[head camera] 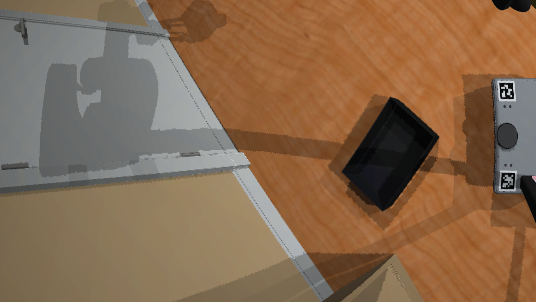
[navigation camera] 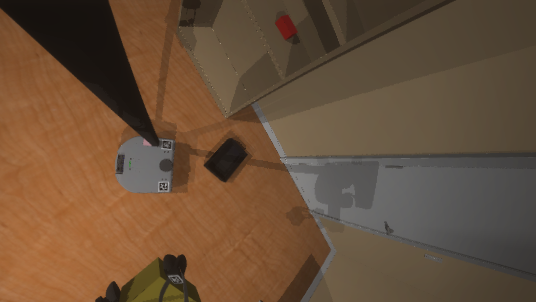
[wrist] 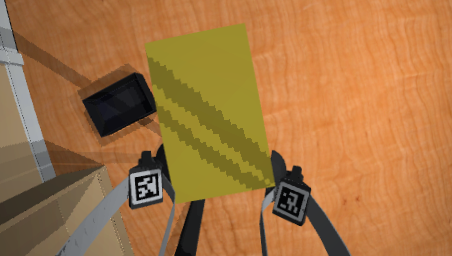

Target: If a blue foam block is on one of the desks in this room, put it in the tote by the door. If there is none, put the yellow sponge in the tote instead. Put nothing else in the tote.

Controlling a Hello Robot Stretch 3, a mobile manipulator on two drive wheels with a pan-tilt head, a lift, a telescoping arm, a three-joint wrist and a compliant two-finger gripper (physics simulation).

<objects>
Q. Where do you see a door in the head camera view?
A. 96, 102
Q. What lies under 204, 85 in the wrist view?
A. A yellow sponge.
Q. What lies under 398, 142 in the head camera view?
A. A black tote.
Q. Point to a tan bookshelf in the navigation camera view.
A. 227, 51
</objects>
